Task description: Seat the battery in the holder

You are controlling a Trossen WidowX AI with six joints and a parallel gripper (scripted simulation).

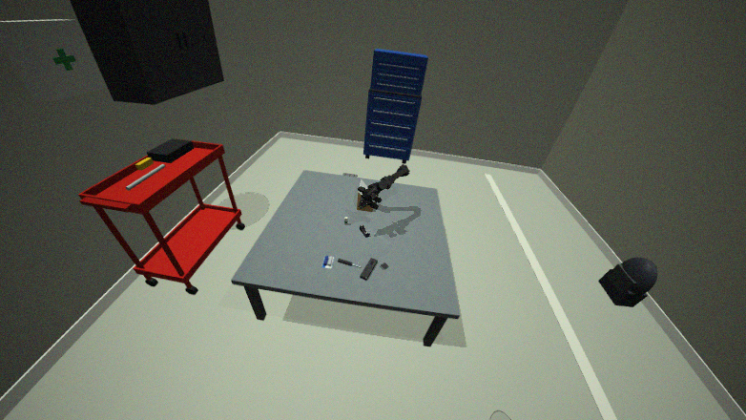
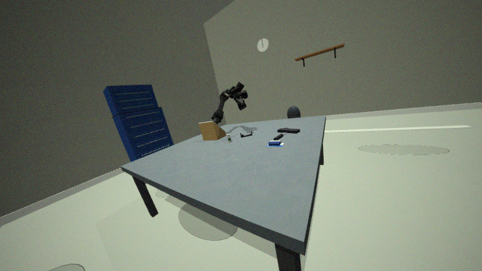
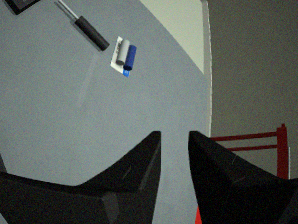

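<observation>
My gripper tip is 230 mm above the battery, 110 mm to the left of it and 110 mm past it. The rest, counted from my gripper tip: dark screwdriver 250 mm below, 250 mm ahead, 30 mm to the left; dark battery door 260 mm below, 230 mm to the left, 200 mm ahead; white blister card 270 mm ahead, 250 mm below, 110 mm to the right.
</observation>
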